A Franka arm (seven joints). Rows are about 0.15 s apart.
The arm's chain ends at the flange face. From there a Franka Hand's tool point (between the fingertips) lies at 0.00 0.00 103.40 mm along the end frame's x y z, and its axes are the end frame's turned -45 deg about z.
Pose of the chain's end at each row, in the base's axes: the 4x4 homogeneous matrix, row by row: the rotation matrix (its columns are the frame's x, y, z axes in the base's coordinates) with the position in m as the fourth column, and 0 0 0 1 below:
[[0.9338 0.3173 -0.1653 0.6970], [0.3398 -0.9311 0.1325 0.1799], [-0.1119 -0.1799 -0.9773 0.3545], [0 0 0 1]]
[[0.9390 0.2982 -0.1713 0.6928], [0.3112 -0.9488 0.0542 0.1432], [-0.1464 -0.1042 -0.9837 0.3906], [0 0 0 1]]
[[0.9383 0.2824 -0.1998 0.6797], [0.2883 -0.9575 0.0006 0.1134], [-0.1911 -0.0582 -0.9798 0.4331], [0 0 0 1]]
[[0.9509 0.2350 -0.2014 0.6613], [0.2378 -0.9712 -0.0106 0.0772], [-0.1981 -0.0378 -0.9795 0.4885], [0 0 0 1]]
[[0.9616 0.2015 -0.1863 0.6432], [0.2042 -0.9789 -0.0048 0.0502], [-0.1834 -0.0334 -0.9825 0.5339], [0 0 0 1]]
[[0.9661 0.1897 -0.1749 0.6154], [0.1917 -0.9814 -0.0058 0.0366], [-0.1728 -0.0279 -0.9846 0.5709], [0 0 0 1]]
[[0.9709 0.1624 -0.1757 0.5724], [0.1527 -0.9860 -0.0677 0.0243], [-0.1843 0.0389 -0.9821 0.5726], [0 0 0 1]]
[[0.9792 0.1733 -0.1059 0.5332], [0.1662 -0.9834 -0.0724 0.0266], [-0.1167 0.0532 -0.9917 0.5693], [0 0 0 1]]
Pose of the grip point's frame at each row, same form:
[[0.4359 0.8847 -0.1653 0.6799], [0.8987 -0.4181 0.1325 0.1936], [0.0481 -0.2063 -0.9773 0.2534], [0 0 0 1]]
[[0.4531 0.8748 -0.1713 0.6751], [0.8910 -0.4509 0.0542 0.1488], [-0.0298 -0.1772 -0.9837 0.2889], [0 0 0 1]]
[[0.4638 0.8632 -0.1998 0.6590], [0.8809 -0.4732 0.0006 0.1135], [-0.0940 -0.1763 -0.9798 0.3318], [0 0 0 1]]
[[0.5062 0.8386 -0.2014 0.6405], [0.8549 -0.5186 -0.0106 0.0761], [-0.1133 -0.1668 -0.9795 0.3872], [0 0 0 1]]
[[0.5375 0.8224 -0.1863 0.6239], [0.8366 -0.5478 -0.0048 0.0497], [-0.1061 -0.1533 -0.9825 0.4323], [0 0 0 1]]
[[0.5490 0.8173 -0.1749 0.5973], [0.8295 -0.5584 -0.0058 0.0360], [-0.1025 -0.1419 -0.9846 0.4691], [0 0 0 1]]
[[0.5717 0.8014 -0.1757 0.5542], [0.8052 -0.5892 -0.0677 0.0173], [-0.1578 -0.1028 -0.9821 0.4711], [0 0 0 1]]
[[0.5699 0.8149 -0.1059 0.5222], [0.8129 -0.5778 -0.0724 0.0191], [-0.1201 -0.0449 -0.9917 0.4668], [0 0 0 1]]

